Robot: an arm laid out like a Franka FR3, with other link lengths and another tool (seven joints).
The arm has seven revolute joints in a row. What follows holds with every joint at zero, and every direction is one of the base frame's.
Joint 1 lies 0.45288 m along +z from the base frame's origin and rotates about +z.
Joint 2 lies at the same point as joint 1 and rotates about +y.
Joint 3 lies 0.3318 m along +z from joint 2 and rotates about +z.
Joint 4 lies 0.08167 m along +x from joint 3 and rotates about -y.
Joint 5 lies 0.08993 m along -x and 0.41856 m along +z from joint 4 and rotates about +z.
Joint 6 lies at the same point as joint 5 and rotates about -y.
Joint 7 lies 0.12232 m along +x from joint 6 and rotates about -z.
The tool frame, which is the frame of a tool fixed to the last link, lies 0.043 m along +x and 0.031 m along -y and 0.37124 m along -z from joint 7; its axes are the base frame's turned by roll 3.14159, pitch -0.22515 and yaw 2.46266 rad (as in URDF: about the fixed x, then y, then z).
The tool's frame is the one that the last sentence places.
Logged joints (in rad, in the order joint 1, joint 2, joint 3, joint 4, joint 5, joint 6, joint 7), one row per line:
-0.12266, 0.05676, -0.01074, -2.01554, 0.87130, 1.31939, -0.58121
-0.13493, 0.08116, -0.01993, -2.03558, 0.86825, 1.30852, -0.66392
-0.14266, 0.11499, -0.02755, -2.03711, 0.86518, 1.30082, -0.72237
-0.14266, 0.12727, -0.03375, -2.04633, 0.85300, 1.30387, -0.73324
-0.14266, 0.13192, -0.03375, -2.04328, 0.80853, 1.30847, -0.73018
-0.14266, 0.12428, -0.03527, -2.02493, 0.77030, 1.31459, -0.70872
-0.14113, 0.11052, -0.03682, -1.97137, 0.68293, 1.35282, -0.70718
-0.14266, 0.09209, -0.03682, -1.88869, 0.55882, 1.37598, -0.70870
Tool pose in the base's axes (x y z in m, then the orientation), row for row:
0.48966, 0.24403, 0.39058, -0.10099, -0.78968, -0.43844, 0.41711
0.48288, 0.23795, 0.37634, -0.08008, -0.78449, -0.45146, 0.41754
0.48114, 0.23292, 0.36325, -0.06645, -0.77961, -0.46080, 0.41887
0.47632, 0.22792, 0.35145, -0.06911, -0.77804, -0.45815, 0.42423
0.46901, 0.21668, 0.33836, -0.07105, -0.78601, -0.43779, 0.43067
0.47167, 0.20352, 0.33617, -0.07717, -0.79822, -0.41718, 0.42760
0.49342, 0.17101, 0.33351, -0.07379, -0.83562, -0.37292, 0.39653
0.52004, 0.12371, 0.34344, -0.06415, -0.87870, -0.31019, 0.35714
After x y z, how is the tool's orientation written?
As a quaternion, x y z w.
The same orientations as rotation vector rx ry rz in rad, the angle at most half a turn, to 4 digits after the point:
-0.2535, -1.9820, -1.1004
-0.2009, -1.9685, -1.1329
-0.1666, -1.9551, -1.1556
-0.1729, -1.9464, -1.1461
-0.1772, -1.9605, -1.0920
-0.1928, -1.9938, -1.0420
-0.1870, -2.1173, -0.9449
-0.1656, -2.2683, -0.8007

